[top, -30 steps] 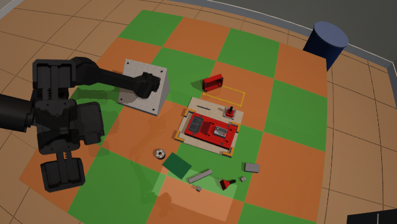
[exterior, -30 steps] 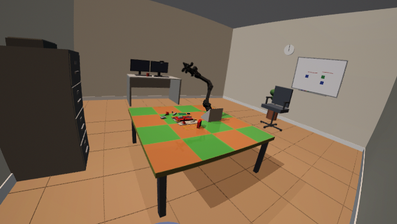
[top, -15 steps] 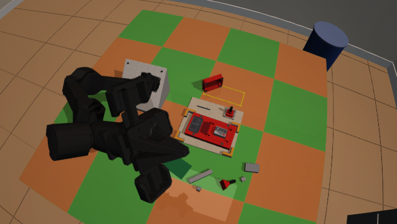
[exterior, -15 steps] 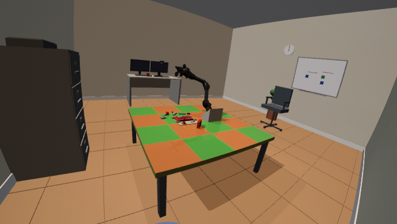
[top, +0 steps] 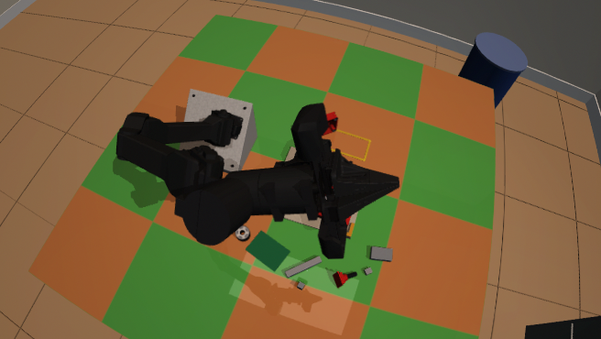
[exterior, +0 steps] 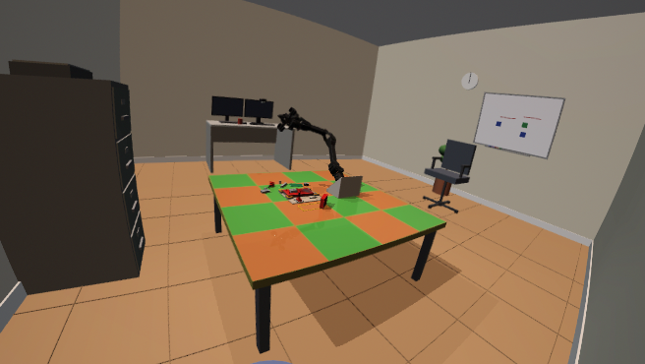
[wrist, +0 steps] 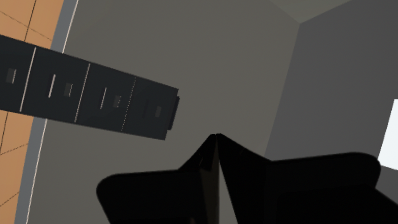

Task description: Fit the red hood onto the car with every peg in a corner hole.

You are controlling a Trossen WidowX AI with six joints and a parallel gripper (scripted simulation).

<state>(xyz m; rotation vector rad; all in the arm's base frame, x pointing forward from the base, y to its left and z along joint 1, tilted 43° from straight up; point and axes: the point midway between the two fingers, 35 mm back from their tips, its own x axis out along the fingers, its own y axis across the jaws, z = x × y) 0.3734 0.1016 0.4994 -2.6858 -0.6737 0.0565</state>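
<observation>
My gripper tip is now 21 cm past the red hood, 41 cm to the right of it and 49 cm above it. Also, from my gripper tip: grey engine block: 9 cm behind, 19 cm to the left, 50 cm below; then grey bar: 9 cm behind, 1 cm to the right, 52 cm below; then dark green plate: 20 cm behind, 1 cm to the right, 53 cm below.
</observation>
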